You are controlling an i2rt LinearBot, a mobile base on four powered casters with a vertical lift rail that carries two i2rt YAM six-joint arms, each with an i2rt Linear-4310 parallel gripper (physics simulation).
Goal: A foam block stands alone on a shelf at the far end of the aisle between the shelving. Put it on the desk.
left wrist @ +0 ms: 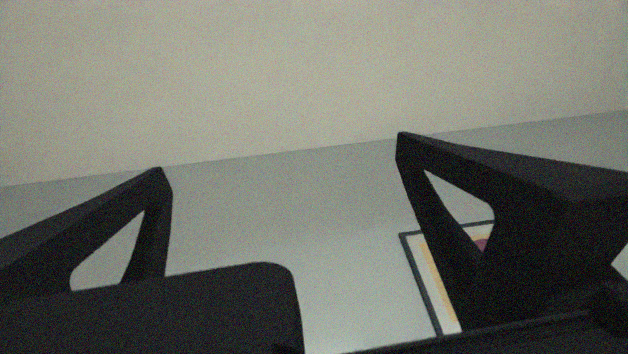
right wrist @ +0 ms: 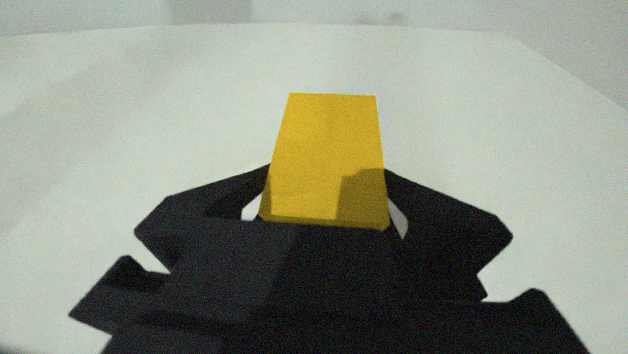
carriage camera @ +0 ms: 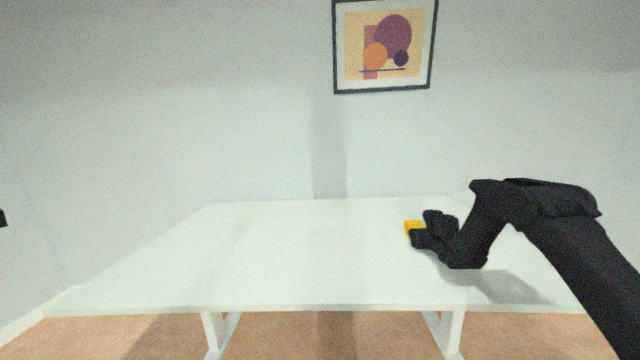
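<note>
A yellow foam block is held between the fingers of my right gripper, which is shut on it. In the carriage view they are over the back right part of the white desk. The block points forward from the fingertips. Its underside is hidden, so I cannot tell whether it touches the desk top. My left gripper is open and empty, its two fingers wide apart, pointing at the wall and ceiling.
A pale wall stands directly behind the desk, with a framed picture high on it. The desk's front edge and white legs show above the brown floor. My right arm reaches in over the desk's right side.
</note>
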